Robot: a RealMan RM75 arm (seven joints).
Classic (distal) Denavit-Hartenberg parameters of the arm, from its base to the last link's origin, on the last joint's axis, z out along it. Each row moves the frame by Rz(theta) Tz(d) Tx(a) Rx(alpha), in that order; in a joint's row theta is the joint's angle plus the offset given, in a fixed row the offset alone. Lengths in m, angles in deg.
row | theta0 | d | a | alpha
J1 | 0 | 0.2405 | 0 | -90
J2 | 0 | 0 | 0 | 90
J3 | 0 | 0.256 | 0 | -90
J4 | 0 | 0 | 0 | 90
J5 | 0 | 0.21 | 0 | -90
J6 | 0 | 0 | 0 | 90
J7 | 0 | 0.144 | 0 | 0
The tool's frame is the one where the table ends.
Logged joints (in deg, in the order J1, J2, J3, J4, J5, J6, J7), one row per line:
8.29, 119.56, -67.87, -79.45, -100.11, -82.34, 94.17
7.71, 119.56, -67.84, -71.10, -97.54, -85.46, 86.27
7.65, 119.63, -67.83, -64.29, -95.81, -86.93, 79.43
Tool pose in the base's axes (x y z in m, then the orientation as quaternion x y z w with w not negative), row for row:
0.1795, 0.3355, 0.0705, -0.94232, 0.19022, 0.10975, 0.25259
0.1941, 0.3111, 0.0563, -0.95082, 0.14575, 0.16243, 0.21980
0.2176, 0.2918, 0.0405, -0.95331, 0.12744, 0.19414, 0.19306
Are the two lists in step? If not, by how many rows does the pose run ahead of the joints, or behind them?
The pose runs 2 rows behind the joints: the pose in row i belongs to the joints in row i - 2.
